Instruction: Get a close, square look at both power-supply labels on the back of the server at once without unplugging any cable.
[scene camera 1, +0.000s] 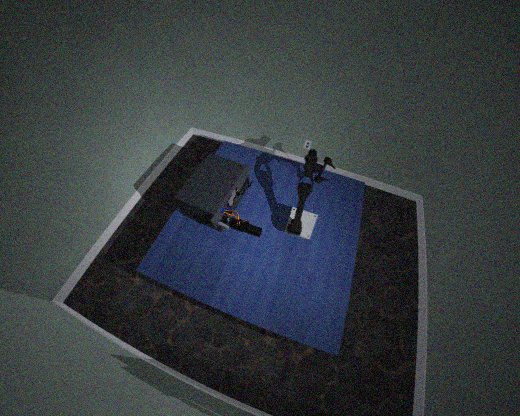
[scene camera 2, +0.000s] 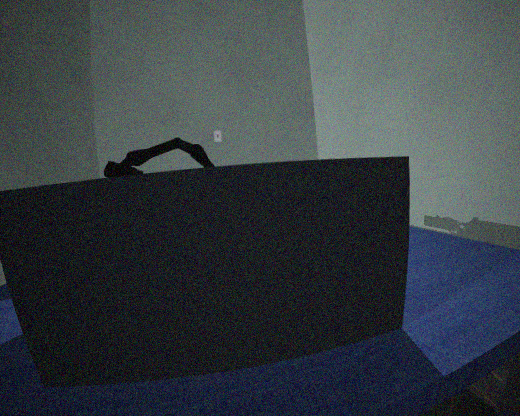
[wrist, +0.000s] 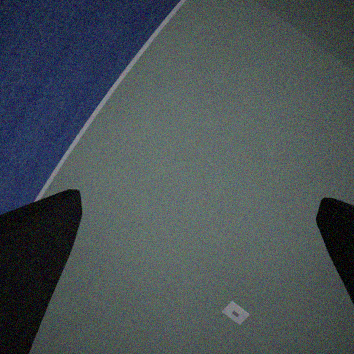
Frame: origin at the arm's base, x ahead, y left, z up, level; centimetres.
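Where they show: gripper, fingertip midpoint: (scene camera 1: 332, 174) (wrist: 203, 206); arm's base, origin of the base link: (scene camera 1: 295, 226).
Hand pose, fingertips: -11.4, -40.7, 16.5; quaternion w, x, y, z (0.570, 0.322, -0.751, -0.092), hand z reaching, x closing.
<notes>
Each offset is from my fingertips to the centre of the thing, as dx, dy, dz. "pt": to the spot under its first point. Level surfaces: height alone.
The dark server (scene camera 1: 212, 180) (scene camera 2: 225, 265) stands as a large box on the left part of the blue mat. In scene camera 1 its side toward the arm carries small grey parts, with orange cables {pt +49.5, +54.9, -6.6} (scene camera 1: 233, 215) at its near corner. Neither power-supply label can be made out in any view. My gripper (scene camera 1: 330, 173) (wrist: 203, 206) is open and empty, its fingers wide apart. It is raised near the far edge of the table, to the right of the server and apart from it. The server and the cables do not show in the wrist view.
A black strip-like object {pt +35.9, +61.6, -1.4} (scene camera 1: 248, 228) lies beside the orange cables. The arm's base stands on a white plate (scene camera 1: 310, 226) on the blue mat {dz -21.8} (scene camera 1: 260, 280) (wrist: 60, 60). A pale rim (scene camera 1: 424, 300) edges the dark table. A wall outlet (scene camera 1: 307, 145) (scene camera 2: 217, 136) (wrist: 235, 313) shows beyond.
</notes>
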